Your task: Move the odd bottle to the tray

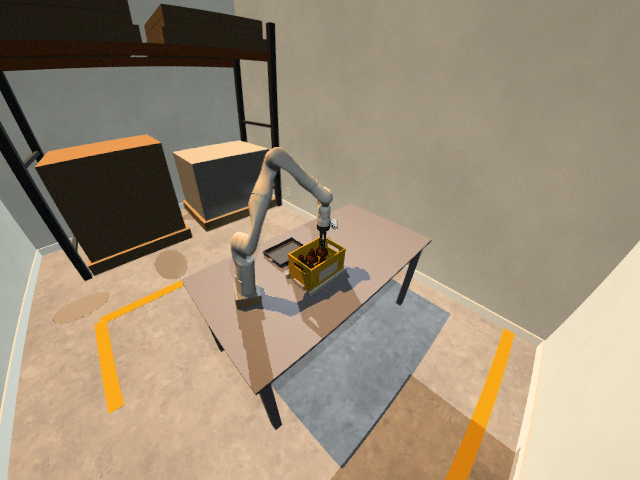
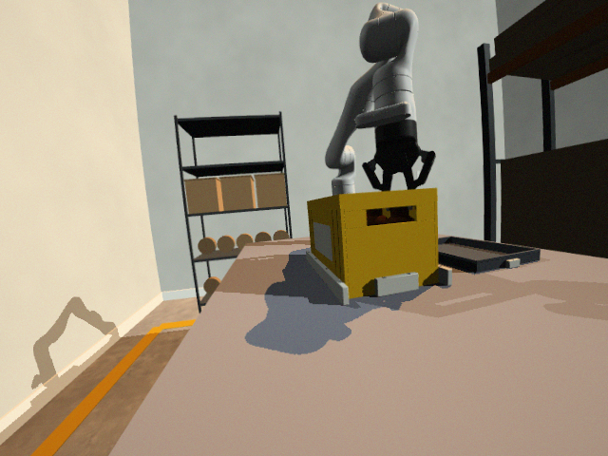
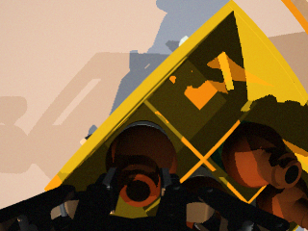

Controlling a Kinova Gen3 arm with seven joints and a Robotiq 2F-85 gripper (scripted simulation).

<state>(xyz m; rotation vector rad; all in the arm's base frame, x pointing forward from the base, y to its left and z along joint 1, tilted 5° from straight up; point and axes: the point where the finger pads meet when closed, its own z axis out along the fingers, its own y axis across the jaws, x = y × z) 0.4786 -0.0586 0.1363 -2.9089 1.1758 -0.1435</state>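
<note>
Right now my hand is 18 cm past the brown bottle, 9 cm to the left of it and 7 cm above it. The rest, counted from my hand: dark tray (24 cm to the left, 14 cm below, 9 cm behind); then yellow crate (9 cm behind, 7 cm below, 5 cm to the right).
</note>
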